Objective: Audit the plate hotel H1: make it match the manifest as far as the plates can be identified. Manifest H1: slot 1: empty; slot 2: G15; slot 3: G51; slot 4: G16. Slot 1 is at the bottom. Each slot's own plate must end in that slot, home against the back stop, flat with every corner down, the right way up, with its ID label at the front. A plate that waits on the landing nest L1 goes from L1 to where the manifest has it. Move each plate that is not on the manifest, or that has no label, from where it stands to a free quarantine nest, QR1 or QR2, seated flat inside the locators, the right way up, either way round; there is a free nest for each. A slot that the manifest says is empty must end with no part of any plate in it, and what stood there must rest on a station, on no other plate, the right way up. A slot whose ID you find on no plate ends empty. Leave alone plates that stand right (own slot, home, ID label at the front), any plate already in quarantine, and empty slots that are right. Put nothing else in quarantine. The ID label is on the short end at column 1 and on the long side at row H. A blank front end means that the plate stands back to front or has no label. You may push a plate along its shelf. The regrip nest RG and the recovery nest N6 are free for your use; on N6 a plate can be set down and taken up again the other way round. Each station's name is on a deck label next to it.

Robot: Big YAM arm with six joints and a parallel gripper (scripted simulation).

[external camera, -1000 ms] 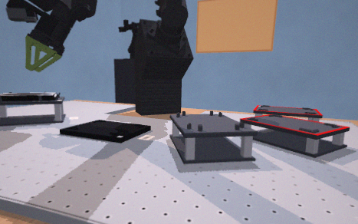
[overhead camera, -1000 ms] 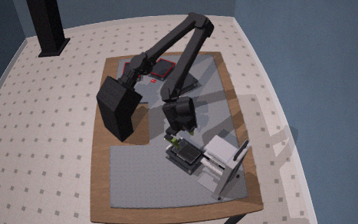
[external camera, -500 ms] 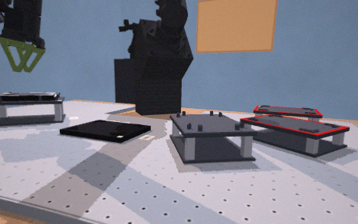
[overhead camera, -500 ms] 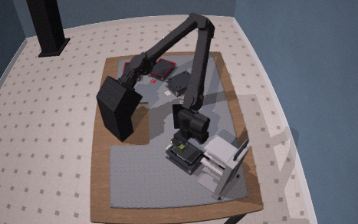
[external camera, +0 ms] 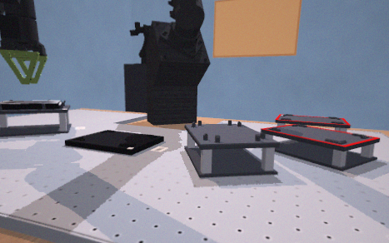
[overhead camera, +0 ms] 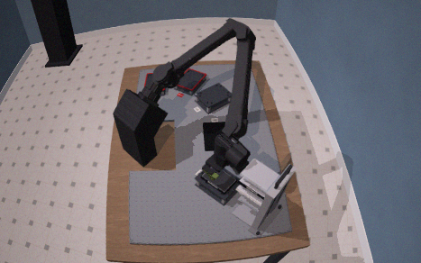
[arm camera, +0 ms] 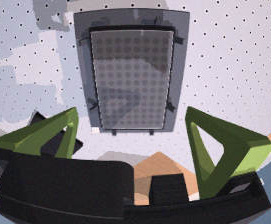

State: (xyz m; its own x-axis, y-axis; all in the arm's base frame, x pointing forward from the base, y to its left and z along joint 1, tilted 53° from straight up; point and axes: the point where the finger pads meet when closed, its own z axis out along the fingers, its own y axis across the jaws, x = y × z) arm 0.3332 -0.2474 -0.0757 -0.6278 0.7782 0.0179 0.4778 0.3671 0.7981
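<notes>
Now: hand 6 cm above the dark plate. From my hand the other things lie so: flat black pad 27 cm to the left, 12 cm below, 2 cm behind; h1 deck label 16 cm ahead, 13 cm below; red-edged quarantine nest 61 cm to the left, 38 cm behind, 9 cm below.
</notes>
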